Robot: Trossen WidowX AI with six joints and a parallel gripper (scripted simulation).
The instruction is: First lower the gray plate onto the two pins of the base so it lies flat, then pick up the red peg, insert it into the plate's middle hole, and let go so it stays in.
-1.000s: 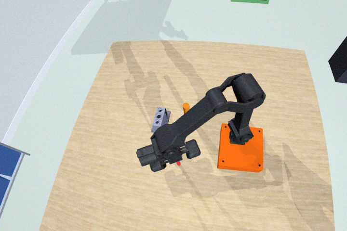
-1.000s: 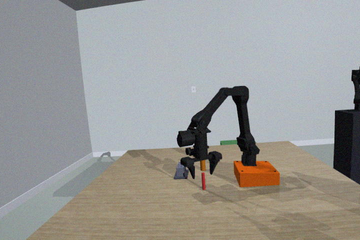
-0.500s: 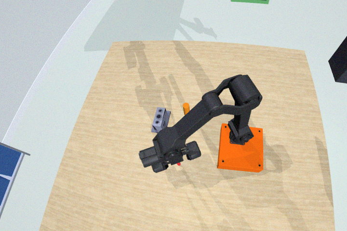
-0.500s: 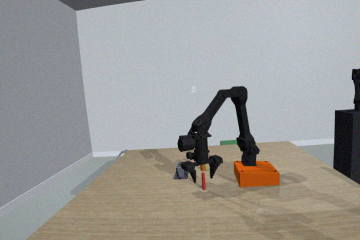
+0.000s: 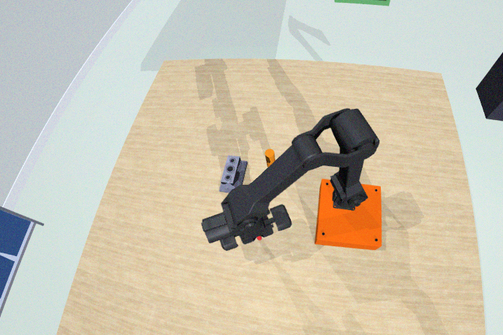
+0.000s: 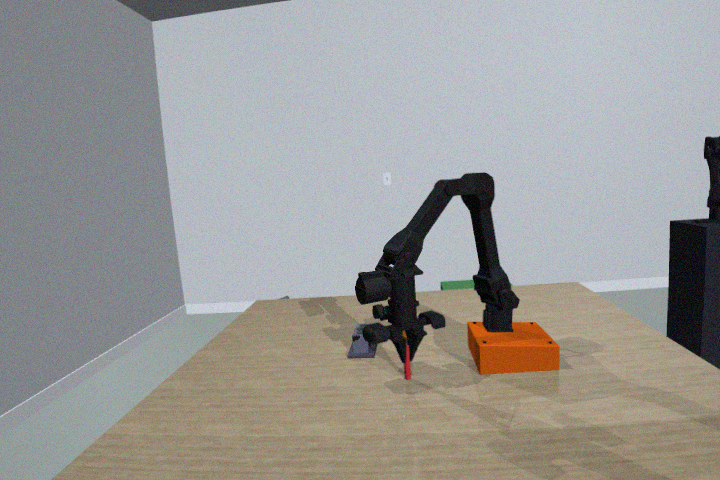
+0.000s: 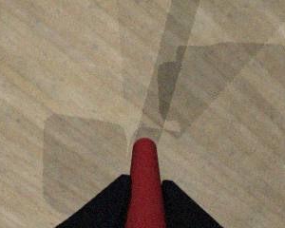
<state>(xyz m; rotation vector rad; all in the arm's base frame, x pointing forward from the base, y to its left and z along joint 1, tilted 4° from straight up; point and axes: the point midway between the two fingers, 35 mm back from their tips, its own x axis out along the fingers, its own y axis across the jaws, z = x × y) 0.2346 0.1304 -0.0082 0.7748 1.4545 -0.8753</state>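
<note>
Right now the gray plate is 12 cm ahead of my gripper tip and 19 cm to the right of it. Round my gripper tip: orange cylinder (25 cm to the right); red peg (right at my gripper tip); gray base (12 cm ahead, 19 cm to the right, 3 cm below).
</note>
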